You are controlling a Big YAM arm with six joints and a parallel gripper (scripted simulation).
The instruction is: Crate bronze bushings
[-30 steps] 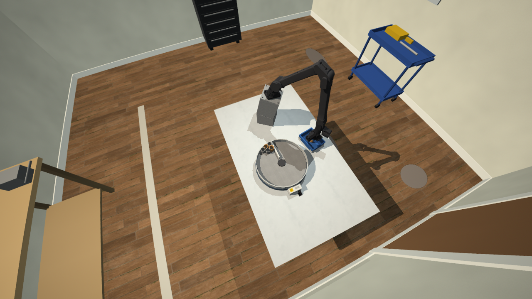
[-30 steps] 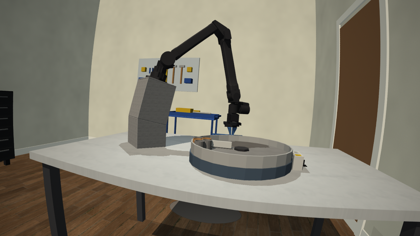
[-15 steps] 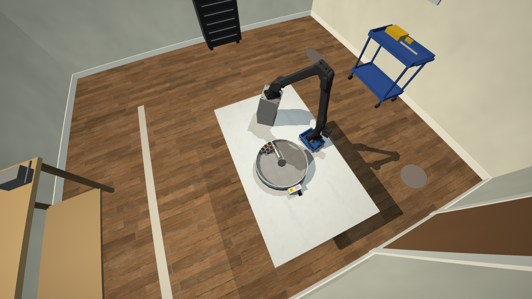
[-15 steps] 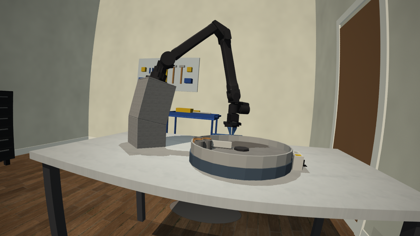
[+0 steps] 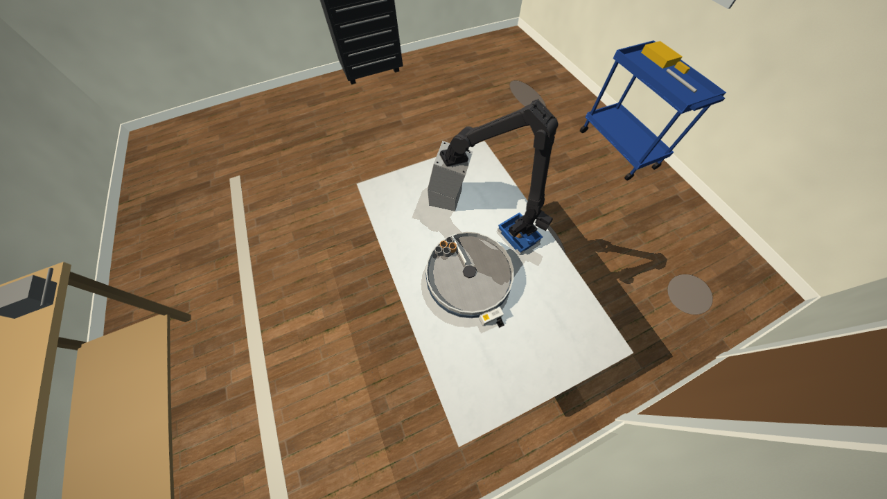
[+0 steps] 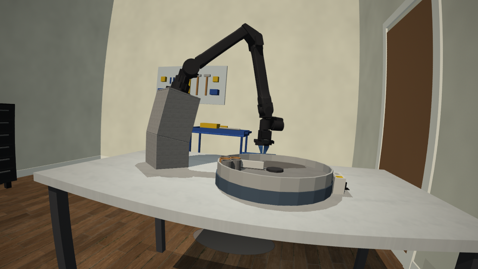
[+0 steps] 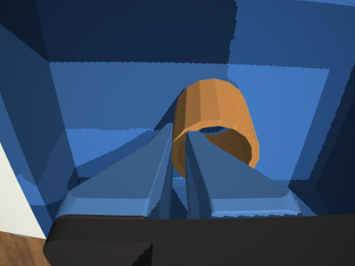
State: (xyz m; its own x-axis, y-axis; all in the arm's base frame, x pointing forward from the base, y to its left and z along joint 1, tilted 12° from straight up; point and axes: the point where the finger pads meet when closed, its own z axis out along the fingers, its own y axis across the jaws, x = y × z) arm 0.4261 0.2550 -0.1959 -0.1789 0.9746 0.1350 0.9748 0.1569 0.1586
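The blue crate is 20 mm behind my hand and 20 mm below it. From my hand the other things lie so: round grey turning table 80 mm ahead, 350 mm to the right, 10 mm above.
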